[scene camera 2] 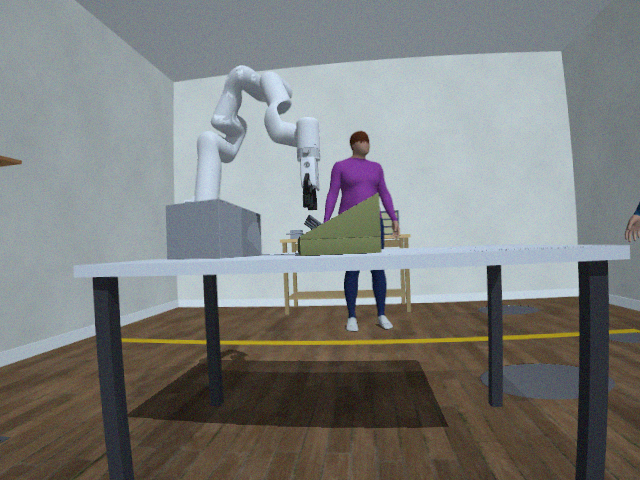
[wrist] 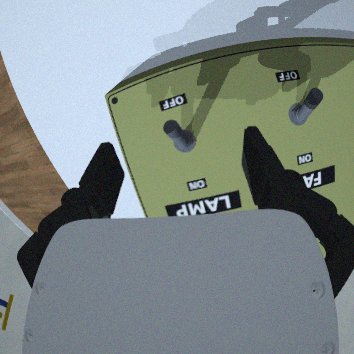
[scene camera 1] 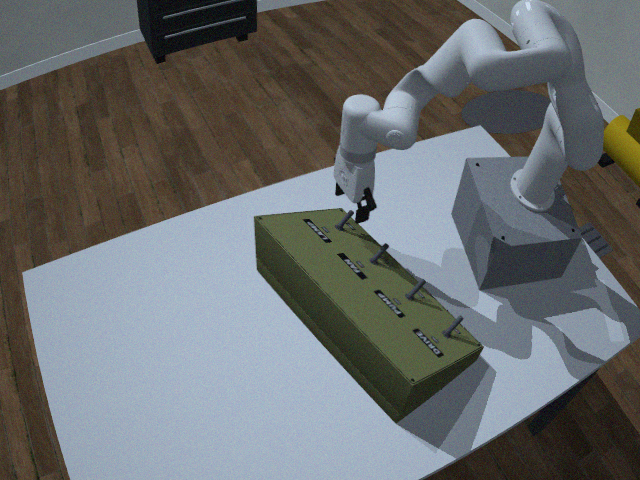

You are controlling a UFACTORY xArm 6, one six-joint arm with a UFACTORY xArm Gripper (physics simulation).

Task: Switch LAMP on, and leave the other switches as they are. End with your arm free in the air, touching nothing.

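Seen in the pictures: gripper, fingertip midpoint: (scene camera 2: pixel 310 208) (wrist: pixel 178 150) (scene camera 1: pixel 351 207); arm's base, origin of the base link: (scene camera 2: pixel 205 209) (scene camera 1: pixel 532 190).
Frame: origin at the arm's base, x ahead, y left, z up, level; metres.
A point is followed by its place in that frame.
An olive sloped switch box (scene camera 1: pixel 338 295) {x 0.580, y -0.016, z -0.011 m} (scene camera 2: pixel 351 232) {x 0.530, y -0.277, z -0.120 m} (wrist: pixel 145 167) {x 0.451, y -0.259, z -0.085 m} carries labelled switches. The LAMP lever (scene camera 1: pixel 344 220) {x 0.422, y -0.211, z -0.072 m} (wrist: pixel 179 136) {x 0.411, y -0.211, z -0.063 m} leans toward its OFF label (wrist: pixel 173 102) {x 0.399, y -0.214, z -0.110 m}, away from its ON label (wrist: pixel 197 184) {x 0.475, y -0.209, z -0.071 m}. The FAN lever (scene camera 1: pixel 379 253) {x 0.413, y -0.092, z -0.071 m} (wrist: pixel 306 106) {x 0.406, y -0.100, z -0.068 m} also leans toward OFF. The PUMP lever (scene camera 1: pixel 415 289) {x 0.406, y 0.027, z -0.071 m} and the DRIVE lever (scene camera 1: pixel 452 327) {x 0.400, y 0.147, z -0.073 m} lean the same way as the others. My gripper (scene camera 1: pixel 352 204) {x 0.406, y -0.211, z -0.037 m} (scene camera 2: pixel 310 207) {x 0.406, y -0.211, z -0.037 m} (wrist: pixel 178 150) {x 0.406, y -0.211, z -0.037 m} is open and empty, above the LAMP end of the box. In the wrist view the LAMP lever appears between its fingertips, with the right finger between the LAMP and FAN levers.
The box stands on a white table (scene camera 1: pixel 155 335) {x 0.916, y -0.230, z -0.187 m} (scene camera 2: pixel 465 255) {x 0.777, y -0.540, z -0.194 m}. The grey robot pedestal (scene camera 1: pixel 522 260) {x 0.118, y 0.105, z -0.086 m} (scene camera 2: pixel 206 232) {x 0.042, y -0.139, z -0.096 m} stands on the levers' side of it. A person (scene camera 2: pixel 359 180) stands behind the table in scene camera 2. A dark drawer cabinet (scene camera 1: pixel 201 28) stands on the floor.
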